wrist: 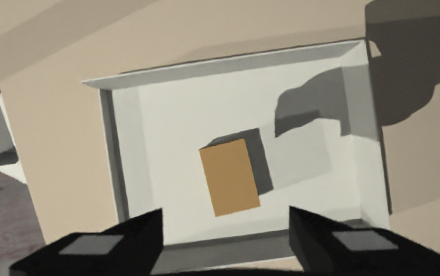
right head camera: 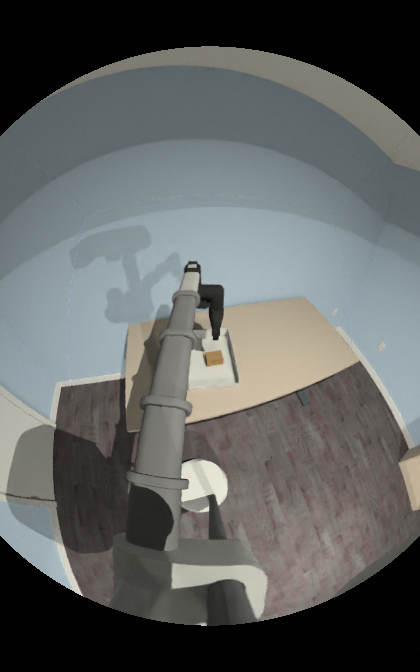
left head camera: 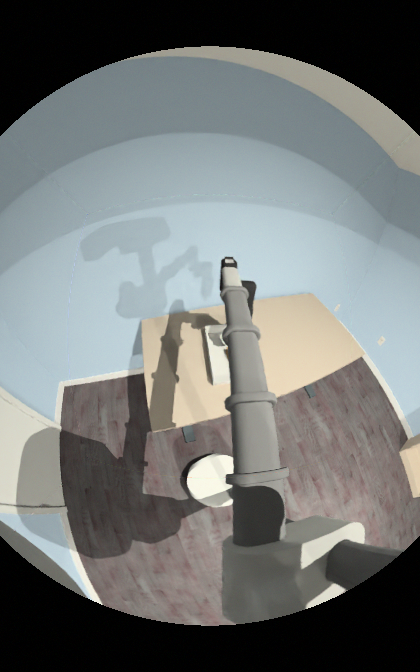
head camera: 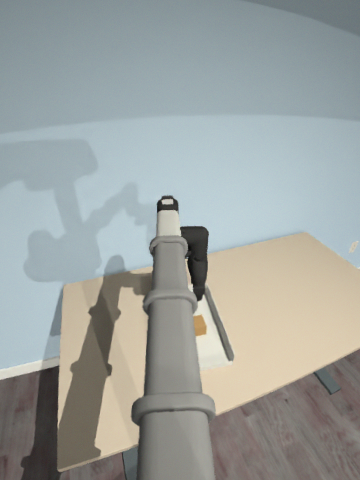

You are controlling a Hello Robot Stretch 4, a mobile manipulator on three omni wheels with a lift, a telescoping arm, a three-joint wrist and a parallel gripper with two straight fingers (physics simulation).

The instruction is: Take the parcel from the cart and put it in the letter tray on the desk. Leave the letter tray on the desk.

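Frame: origin at the robot's base, x ahead, y left, z up, level; centimetres.
Seen in the pictures: gripper, fingertip midpoint: [wrist: 226, 226] [head camera: 195, 292].
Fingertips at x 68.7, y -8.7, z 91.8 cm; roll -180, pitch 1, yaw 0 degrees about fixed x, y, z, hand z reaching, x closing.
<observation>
Offsets run from my fingertips to a thing's top centre. Level surfaces: height alone.
The parcel, a small orange-brown box @(dx +0.5, dy +0.3, dz -17.3 cm) [head camera: 200, 326] [right head camera: 214, 358] [wrist: 230, 178], lies on the floor of the letter tray, apart from its walls. The white letter tray @(dx +1.2, dy +2.5, dz -15.6 cm) [head camera: 220, 322] [left head camera: 215, 362] [right head camera: 234, 357] [wrist: 372, 95] with low walls stands on the tan desk @(dz -22.6 cm) [head camera: 280, 300] [left head camera: 300, 335] [right head camera: 280, 340] [wrist: 55, 150]. My gripper [wrist: 226, 226] is open and empty, its two black fingertips wide apart at the bottom of the wrist view. It hangs above the tray, higher than the parcel. In the left head view the arm hides the parcel. The cart cannot be made out.
A white round object [left head camera: 212, 480] [right head camera: 205, 485] stands on the wood floor in front of the desk, partly behind the arm. A blue wall [head camera: 250, 175] rises behind the desk. A tan box-like piece [left head camera: 412, 465] [right head camera: 412, 475] shows at the far right. The arm's shadow falls across the desk's left part.
</observation>
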